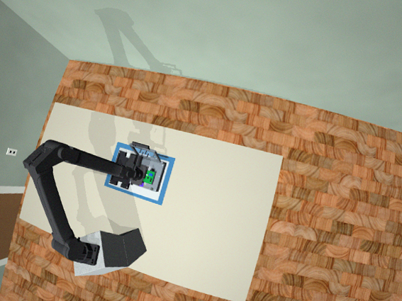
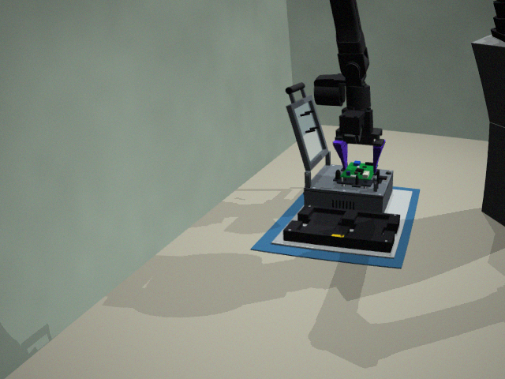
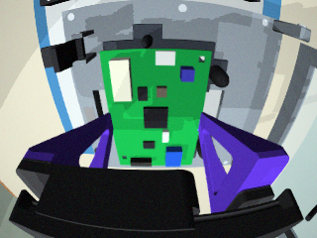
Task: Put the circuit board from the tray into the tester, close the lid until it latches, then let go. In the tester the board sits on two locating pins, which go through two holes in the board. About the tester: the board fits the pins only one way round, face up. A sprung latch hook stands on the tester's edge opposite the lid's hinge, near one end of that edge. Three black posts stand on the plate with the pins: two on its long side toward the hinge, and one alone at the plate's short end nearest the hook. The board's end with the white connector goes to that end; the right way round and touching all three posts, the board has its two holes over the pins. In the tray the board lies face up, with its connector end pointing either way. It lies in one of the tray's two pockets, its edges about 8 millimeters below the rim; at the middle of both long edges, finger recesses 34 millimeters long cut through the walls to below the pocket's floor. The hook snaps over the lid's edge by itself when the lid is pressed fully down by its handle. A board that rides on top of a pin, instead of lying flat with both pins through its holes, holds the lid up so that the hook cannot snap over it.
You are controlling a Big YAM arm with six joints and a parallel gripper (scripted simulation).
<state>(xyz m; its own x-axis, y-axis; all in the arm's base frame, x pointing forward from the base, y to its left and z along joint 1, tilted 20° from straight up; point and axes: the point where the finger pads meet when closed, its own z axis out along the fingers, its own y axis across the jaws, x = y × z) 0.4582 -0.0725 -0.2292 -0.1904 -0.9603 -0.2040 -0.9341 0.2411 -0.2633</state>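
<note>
My gripper is now right at the green circuit board. Also, from my hand: tester: 4 cm ahead, 3 cm to the left, 3 cm above; tester lid: 12 cm ahead, 2 cm to the right, 10 cm above; tester plate: 1 cm ahead, 1 cm below.
</note>
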